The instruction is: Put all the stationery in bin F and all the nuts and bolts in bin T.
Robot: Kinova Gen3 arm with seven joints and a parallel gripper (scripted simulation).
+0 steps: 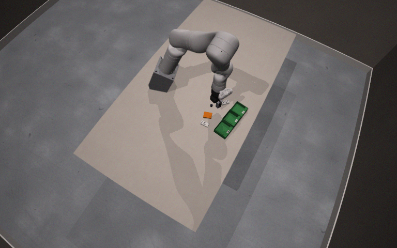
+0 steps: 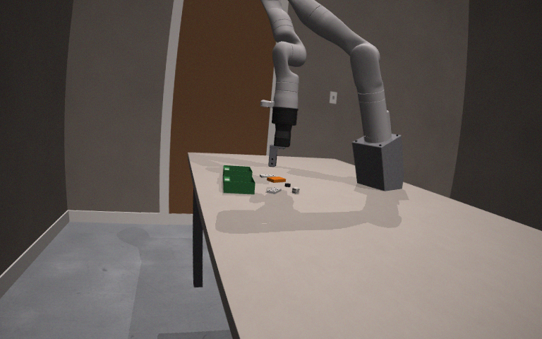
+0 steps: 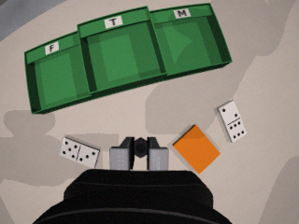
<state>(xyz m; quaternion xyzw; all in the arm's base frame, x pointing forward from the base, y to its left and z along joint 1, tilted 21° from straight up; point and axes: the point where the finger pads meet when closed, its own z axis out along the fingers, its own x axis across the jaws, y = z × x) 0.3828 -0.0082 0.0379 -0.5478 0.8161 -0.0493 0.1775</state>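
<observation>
The green three-compartment bin is 10 cm ahead of my hand, 1 cm to the right of it and 6 cm below it. Round my hand: orange flat block (4 cm behind, 6 cm to the right, 7 cm below); die (5 cm behind, 9 cm to the left, 7 cm below).
</observation>
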